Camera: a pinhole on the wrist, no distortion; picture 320 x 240 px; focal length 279.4 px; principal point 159.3 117.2 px. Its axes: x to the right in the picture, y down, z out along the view. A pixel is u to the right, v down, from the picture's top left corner.
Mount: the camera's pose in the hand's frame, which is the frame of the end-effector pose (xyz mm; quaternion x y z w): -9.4 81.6 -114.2 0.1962 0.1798 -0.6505 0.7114
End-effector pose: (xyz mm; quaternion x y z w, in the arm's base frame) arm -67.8 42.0 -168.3 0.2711 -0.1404 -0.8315 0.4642
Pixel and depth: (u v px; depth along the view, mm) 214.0 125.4 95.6
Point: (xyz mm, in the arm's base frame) -29.9 38.0 -192.4
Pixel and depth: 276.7 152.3 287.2
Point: -241.2 96.9 -202.1
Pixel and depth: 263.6 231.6 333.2
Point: -321.3 21.2 -209.2
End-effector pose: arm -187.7 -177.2 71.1 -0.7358 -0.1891 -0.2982 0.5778
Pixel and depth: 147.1 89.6 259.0
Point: -216.8 -54.9 62.3
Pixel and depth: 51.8 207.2 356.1
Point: -43.8 67.0 72.6
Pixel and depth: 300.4 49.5 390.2
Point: -409.9 16.7 213.9
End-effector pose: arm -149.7 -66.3 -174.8 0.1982 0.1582 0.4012 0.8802
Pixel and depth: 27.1 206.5 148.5
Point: -151.8 -11.9 -101.0
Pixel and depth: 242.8 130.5 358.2
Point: 45.9 -199.2 -147.0
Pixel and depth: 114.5 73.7 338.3
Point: -71.4 -191.9 -14.9
